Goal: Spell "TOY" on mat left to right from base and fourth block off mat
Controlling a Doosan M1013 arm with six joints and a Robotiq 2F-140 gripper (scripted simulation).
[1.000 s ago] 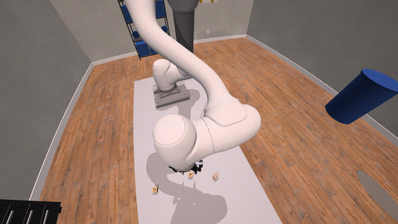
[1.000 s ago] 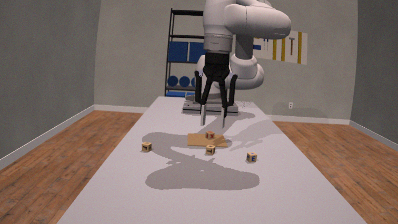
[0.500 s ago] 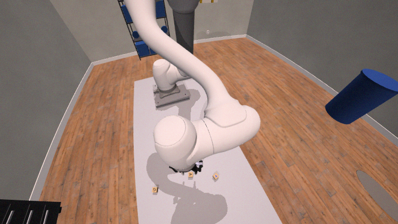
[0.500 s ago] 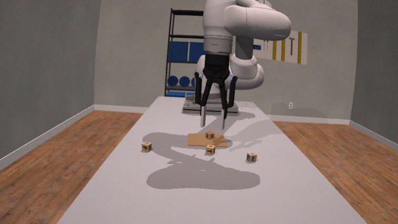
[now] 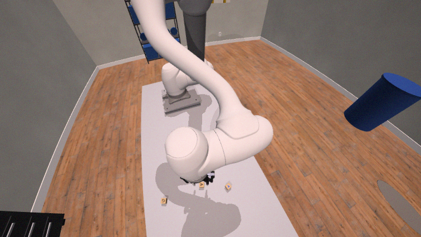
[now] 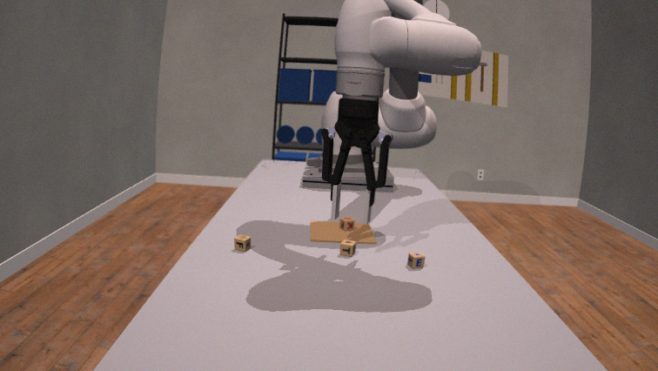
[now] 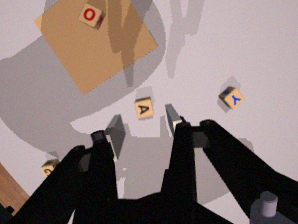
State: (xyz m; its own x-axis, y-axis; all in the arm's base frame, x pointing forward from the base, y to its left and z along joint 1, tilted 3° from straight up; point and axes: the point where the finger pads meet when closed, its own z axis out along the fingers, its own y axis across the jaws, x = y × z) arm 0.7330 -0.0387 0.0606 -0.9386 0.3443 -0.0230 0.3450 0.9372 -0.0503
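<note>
Now: hand 90 mm above the T block. The rest, counted from my hand: tan mat: 140 mm behind, 100 mm below.
</note>
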